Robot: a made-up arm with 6 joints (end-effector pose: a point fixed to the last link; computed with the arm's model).
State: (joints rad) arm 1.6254 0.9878 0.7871 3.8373 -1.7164 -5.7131
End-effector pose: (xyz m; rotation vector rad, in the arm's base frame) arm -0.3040 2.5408 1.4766 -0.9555 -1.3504 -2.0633
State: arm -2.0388 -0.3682 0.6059 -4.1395 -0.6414 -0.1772
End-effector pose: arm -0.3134 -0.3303 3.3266 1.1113 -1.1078 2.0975
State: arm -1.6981 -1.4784 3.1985 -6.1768 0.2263 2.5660
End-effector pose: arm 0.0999 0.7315 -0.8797 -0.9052 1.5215 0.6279
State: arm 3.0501 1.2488 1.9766 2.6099 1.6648 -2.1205
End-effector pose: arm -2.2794 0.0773 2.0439 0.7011 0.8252 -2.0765
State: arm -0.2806 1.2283 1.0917 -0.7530 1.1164 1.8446
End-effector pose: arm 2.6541 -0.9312 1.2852 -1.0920 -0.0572 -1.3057
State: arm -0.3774 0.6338 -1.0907 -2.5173 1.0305 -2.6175
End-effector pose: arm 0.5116 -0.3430 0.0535 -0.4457 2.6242 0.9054
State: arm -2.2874 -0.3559 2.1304 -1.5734 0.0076 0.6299
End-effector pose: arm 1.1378 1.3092 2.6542 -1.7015 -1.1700 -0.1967
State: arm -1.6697 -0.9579 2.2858 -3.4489 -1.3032 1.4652
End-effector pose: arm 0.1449 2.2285 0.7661 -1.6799 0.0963 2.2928
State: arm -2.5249 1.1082 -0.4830 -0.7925 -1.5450 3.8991
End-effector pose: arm -0.8319 -0.8166 -0.2318 -0.7400 0.0761 -0.1631
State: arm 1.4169 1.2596 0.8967 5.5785 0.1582 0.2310
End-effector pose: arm 0.4709 2.8625 0.7053 0.2183 0.4869 1.2295
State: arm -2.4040 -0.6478 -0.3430 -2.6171 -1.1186 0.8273
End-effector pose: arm -0.5536 -0.6613 2.5003 0.1263 -1.2900 -0.5536
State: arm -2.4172 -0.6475 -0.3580 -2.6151 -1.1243 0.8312
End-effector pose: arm -0.5709 -0.6625 2.4793 0.1252 -1.2936 -0.5714
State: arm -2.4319 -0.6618 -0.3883 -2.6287 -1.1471 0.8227
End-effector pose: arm -0.5776 -0.6495 2.4495 0.1250 -1.3023 -0.5595
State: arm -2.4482 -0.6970 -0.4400 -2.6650 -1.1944 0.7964
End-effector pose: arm -0.5685 -0.6167 2.4071 0.1245 -1.3172 -0.5043
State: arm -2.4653 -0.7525 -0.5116 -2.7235 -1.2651 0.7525
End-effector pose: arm -0.5442 -0.5659 2.3510 0.1206 -1.3336 -0.4071
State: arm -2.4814 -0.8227 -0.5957 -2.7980 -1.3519 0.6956
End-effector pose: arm -0.5089 -0.5034 2.2835 0.1105 -1.3436 -0.2798
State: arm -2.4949 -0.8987 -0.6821 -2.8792 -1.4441 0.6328
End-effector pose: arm -0.4693 -0.4382 2.2101 0.0937 -1.3413 -0.1410
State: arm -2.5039 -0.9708 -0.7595 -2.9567 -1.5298 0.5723
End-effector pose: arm -0.4313 -0.3790 2.1400 0.0731 -1.3260 -0.0097
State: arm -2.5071 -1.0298 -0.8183 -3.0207 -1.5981 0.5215
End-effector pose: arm -0.3992 -0.3327 2.0840 0.0545 -1.3035 0.0988
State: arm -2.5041 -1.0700 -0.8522 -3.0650 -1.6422 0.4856
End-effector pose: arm -0.3741 -0.3018 2.0517 0.0423 -1.2811 0.1770
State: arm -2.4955 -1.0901 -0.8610 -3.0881 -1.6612 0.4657
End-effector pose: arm -0.3558 -0.2857 2.0456 0.0391 -1.2646 0.2249
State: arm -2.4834 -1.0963 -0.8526 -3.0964 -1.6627 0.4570
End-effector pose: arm -0.3416 -0.2789 2.0582 0.0425 -1.2538 0.2524
